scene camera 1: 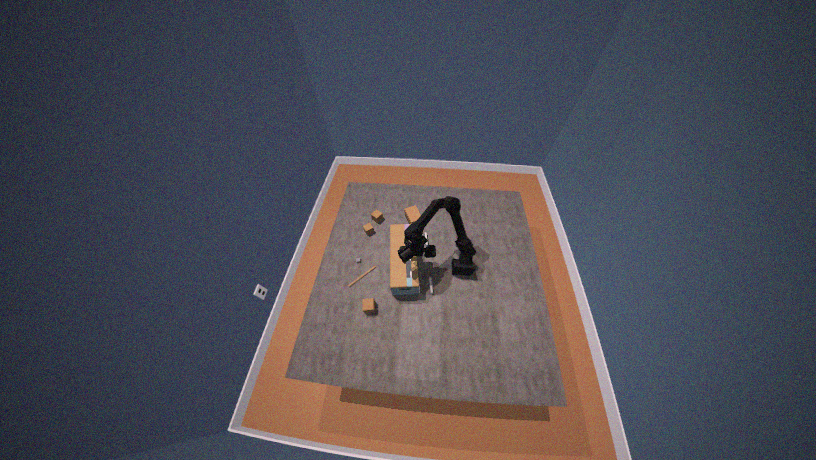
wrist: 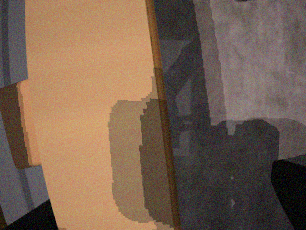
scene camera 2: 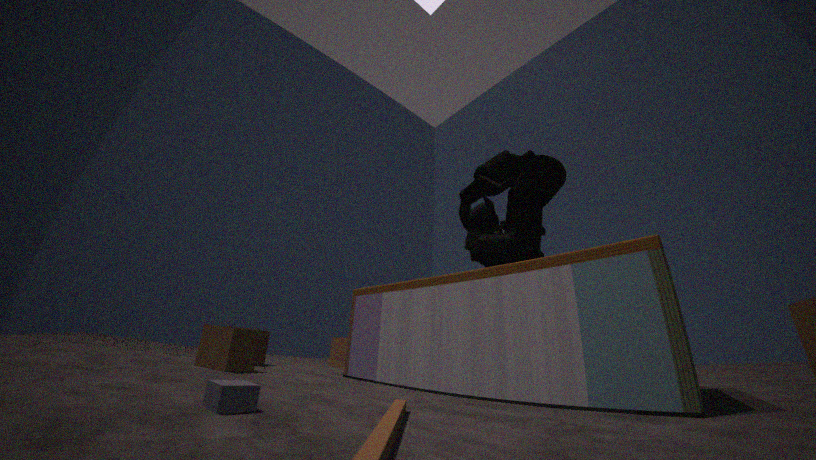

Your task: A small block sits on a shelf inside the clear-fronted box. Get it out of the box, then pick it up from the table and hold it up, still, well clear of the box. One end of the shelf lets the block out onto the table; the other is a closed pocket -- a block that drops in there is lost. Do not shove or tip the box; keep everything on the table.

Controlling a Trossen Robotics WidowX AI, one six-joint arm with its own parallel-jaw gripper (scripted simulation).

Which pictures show the long box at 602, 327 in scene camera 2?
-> Scene camera 1, the wrist view and scene camera 2: all of them.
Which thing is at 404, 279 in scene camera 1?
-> A long box.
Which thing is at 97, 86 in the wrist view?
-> A long box.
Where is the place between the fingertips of my gripper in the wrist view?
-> At 178, 186
